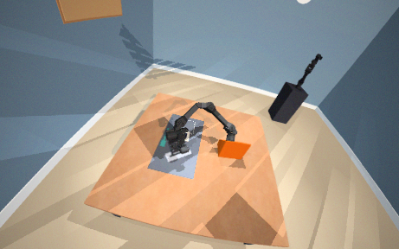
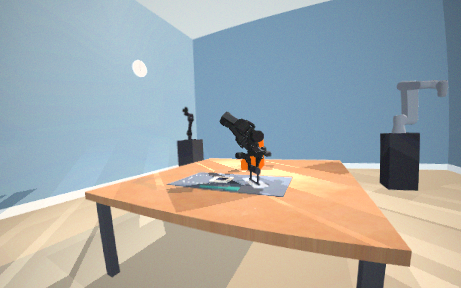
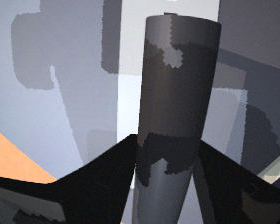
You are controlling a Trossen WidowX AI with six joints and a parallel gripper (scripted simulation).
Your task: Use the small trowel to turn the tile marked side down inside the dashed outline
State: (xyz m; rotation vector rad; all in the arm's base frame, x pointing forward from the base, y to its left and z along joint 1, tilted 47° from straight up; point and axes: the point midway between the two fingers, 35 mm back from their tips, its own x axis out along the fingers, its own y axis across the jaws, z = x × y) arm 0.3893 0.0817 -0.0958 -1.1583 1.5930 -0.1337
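Right now the grey mat is 1 cm ahead of my gripper tip, 14 cm to the right of it and 8 cm below it. From my gripper tip the other things lie so: flat teal tile (15 cm ahead, 12 cm to the right, 6 cm below).
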